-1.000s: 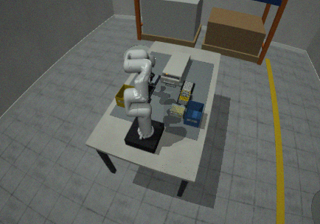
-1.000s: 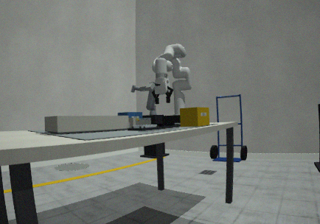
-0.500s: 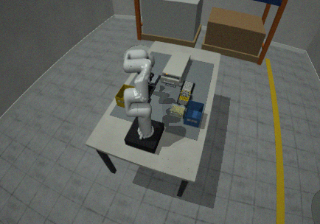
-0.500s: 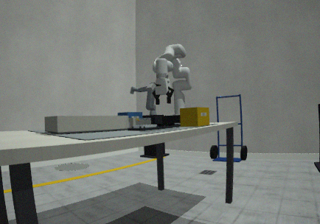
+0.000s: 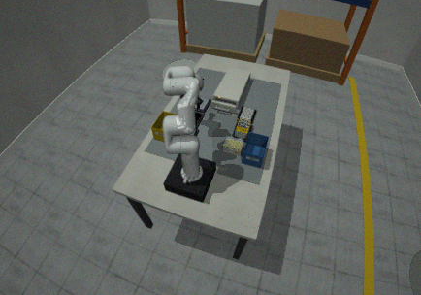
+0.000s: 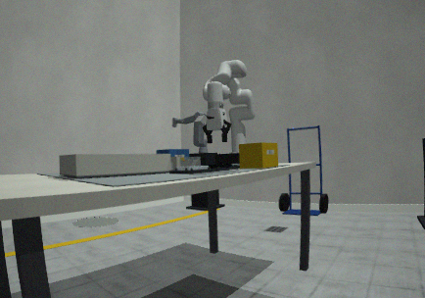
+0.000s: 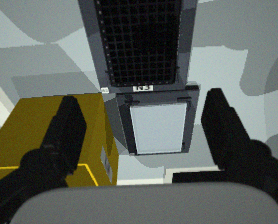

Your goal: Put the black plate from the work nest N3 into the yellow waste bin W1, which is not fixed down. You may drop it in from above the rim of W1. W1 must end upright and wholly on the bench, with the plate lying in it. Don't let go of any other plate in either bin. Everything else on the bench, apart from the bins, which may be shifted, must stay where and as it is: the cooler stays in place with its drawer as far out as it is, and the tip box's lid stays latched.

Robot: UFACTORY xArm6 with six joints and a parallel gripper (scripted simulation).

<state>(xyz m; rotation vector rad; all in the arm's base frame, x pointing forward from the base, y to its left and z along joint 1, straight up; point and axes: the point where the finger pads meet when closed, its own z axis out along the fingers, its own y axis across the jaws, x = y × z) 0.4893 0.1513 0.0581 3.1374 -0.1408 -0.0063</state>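
Now: hand 12 cm above the black plate. Also, from my hand: white plate: 17 cm behind, 12 cm below, 1 cm to the right; then dark grey nest N3: 13 cm below; then label N3: 13 cm below, 7 cm behind, 1 cm to the left.
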